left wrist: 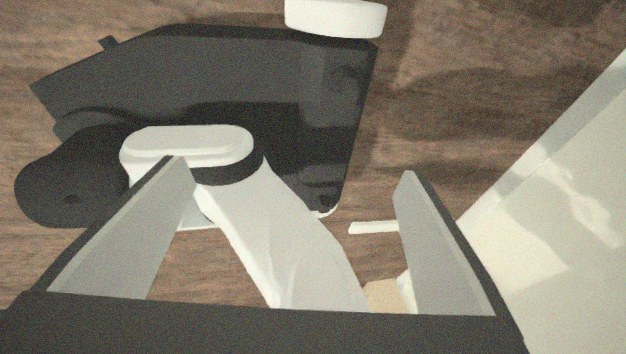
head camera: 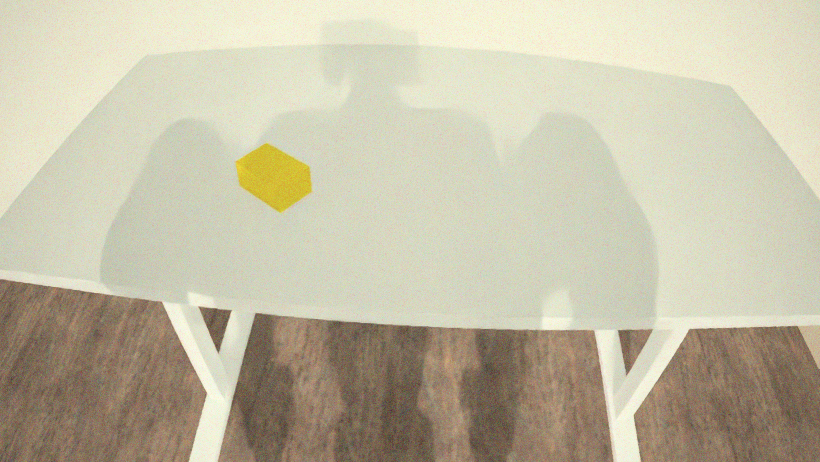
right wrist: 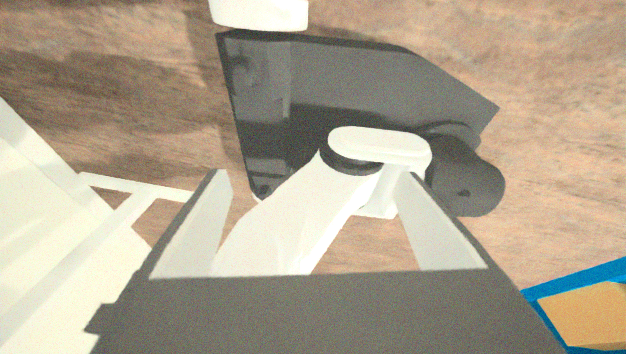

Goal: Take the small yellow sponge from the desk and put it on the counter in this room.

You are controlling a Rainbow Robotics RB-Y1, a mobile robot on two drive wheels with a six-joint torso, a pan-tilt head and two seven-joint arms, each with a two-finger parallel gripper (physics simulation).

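Frame: origin at the robot's base, x ahead, y left, z up, level; centimetres.
Seen in the pictures: left gripper, fingertip midpoint: point(left wrist: 295, 177); right gripper, fingertip midpoint: point(right wrist: 315, 181).
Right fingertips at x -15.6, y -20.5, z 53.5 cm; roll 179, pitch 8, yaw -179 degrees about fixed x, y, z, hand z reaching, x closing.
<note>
A point is followed by its place in that frame.
The small yellow sponge point(head camera: 273, 177) @[x 49.9, y 15.1, z 99.5 cm] lies on the white desk point(head camera: 436, 252) @[x 39.5, y -6.7, z 95.1 cm] point(left wrist: 560, 310), left of the middle in the head view. My left gripper point(left wrist: 295, 177) @[x -13.0, y 23.8, z 53.9 cm] is open and has nothing between its fingers; the desk's edge shows to the right of it in the left wrist view. My right gripper point(right wrist: 315, 181) @[x -15.6, y -20.5, z 53.5 cm] is open and empty too, with white surfaces to its left in the right wrist view. Neither gripper shows in the head view, and the sponge shows in neither wrist view. Nothing in view can be made out as the counter.
White desk legs point(head camera: 212, 424) point(head camera: 624, 436) stand on the brown wood floor point(head camera: 114, 367) @[x 79.8, y 95.1, z 0.1 cm]. A pale wall point(head camera: 573, 28) @[x 107.1, y -44.7, z 101.4 cm] is behind the desk. My dark base point(left wrist: 240, 75) @[x -19.1, y 16.4, z 16.9 cm] point(right wrist: 350, 75) @[x -20.6, y -17.7, z 16.9 cm] shows below both grippers. A blue-edged object with an orange-tan surface point(right wrist: 585, 315) @[x -200.2, y 103.5, z 21.5 cm] is at the lower right of the right wrist view.
</note>
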